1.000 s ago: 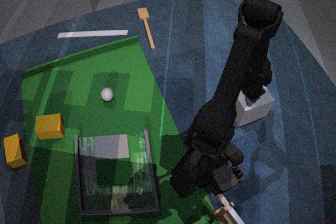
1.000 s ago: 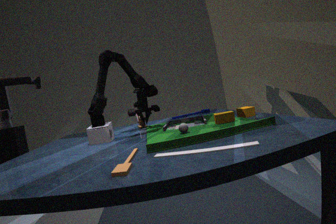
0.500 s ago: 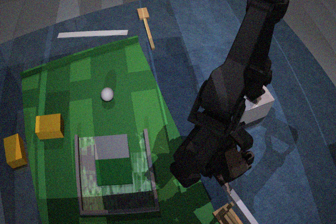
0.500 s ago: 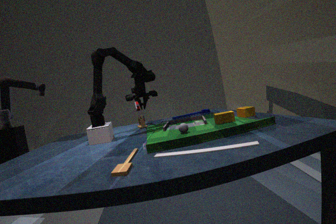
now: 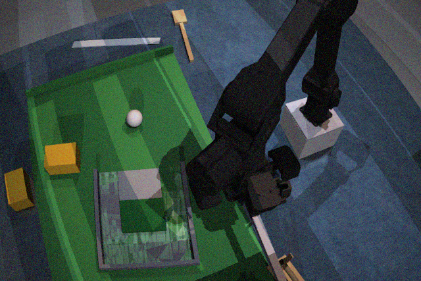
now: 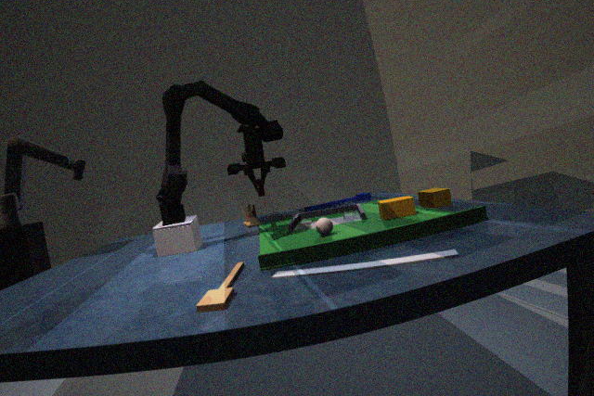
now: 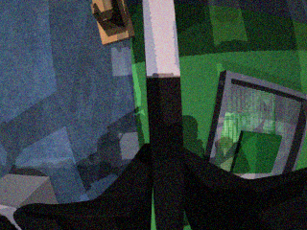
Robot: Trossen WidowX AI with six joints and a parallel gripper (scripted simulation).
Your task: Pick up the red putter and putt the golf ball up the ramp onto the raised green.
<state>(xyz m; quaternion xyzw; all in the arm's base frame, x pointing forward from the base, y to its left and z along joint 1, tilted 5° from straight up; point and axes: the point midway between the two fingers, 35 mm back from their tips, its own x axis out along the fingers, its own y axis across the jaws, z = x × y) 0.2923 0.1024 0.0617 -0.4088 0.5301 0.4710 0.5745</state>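
Now: gripper tip 20 mm short of the putter, 110 mm to the right of it and 20 mm below it. Round my gripper tip: white golf ball: 70 mm ahead, 350 mm to the right, 100 mm below; then wooden stand: 10 mm behind, 190 mm to the left, 90 mm below; then green course: 170 mm ahead, 230 mm to the right, 120 mm below.
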